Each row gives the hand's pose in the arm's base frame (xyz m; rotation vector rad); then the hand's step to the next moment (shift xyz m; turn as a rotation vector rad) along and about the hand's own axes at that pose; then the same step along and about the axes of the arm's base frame.
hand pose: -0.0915 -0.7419 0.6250 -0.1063 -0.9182 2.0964
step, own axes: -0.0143 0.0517 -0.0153 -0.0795 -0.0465 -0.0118
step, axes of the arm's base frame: -0.0189 -0.0218 -0.0477 0.0871 -0.0321 0.0030
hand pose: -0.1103 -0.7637 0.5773 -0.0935 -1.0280 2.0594
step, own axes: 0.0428 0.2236 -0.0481 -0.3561 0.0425 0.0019
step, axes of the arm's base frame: -0.1515 -0.0150 -0.1760 0.2095 -0.2629 -0.1249
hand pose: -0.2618 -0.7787 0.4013 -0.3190 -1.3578 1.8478
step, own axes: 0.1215 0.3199 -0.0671 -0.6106 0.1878 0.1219
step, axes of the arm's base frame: -0.1816 0.1016 -0.2799 0.2343 -0.5435 -0.2696
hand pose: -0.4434 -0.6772 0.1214 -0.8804 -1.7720 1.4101
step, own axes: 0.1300 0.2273 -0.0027 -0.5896 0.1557 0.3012
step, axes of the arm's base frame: -0.0468 0.1514 -0.2085 0.0689 -0.6224 -0.2655
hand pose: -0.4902 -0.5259 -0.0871 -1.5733 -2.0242 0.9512
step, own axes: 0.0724 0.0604 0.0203 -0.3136 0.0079 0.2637
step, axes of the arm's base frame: 0.0068 0.0717 -0.0641 -0.0843 -0.3685 -0.1582
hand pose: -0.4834 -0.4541 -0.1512 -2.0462 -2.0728 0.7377
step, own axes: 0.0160 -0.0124 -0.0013 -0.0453 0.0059 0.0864
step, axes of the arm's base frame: -0.0117 0.0164 0.0026 -0.0285 -0.0652 -0.0670
